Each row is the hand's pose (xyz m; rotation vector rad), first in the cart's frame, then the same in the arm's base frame.
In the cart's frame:
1: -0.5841 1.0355 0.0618 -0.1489 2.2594 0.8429
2: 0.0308 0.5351 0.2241 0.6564 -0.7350 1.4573
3: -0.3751 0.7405 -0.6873 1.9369 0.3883 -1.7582
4: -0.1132 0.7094 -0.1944 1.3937 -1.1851 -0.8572
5: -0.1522 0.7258 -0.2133 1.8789 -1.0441 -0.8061
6: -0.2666 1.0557 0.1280 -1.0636 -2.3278 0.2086
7: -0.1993 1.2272 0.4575 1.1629 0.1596 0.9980
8: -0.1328 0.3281 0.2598 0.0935 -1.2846 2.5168
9: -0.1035 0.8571 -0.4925 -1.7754 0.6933 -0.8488
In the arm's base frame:
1: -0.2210 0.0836 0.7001 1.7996 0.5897 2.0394
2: -0.1796 0.1852 -0.1016 1.6212 -1.6953 -0.6700
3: 0.0752 0.8568 0.6207 -1.0094 -0.7863 0.8451
4: 0.0135 0.4470 0.2455 -1.1790 0.1644 2.2810
5: 0.0055 0.4562 0.2902 -1.1109 0.3355 1.8441
6: -0.0257 -0.0024 0.4550 -0.5978 -0.5842 -1.6071
7: -0.0246 -0.3753 0.3965 2.7600 -1.2241 -0.2914
8: -0.4283 0.2795 -0.1135 0.2978 -2.1994 -0.0777
9: 0.2402 0.6135 0.4234 0.2817 1.7498 0.0217

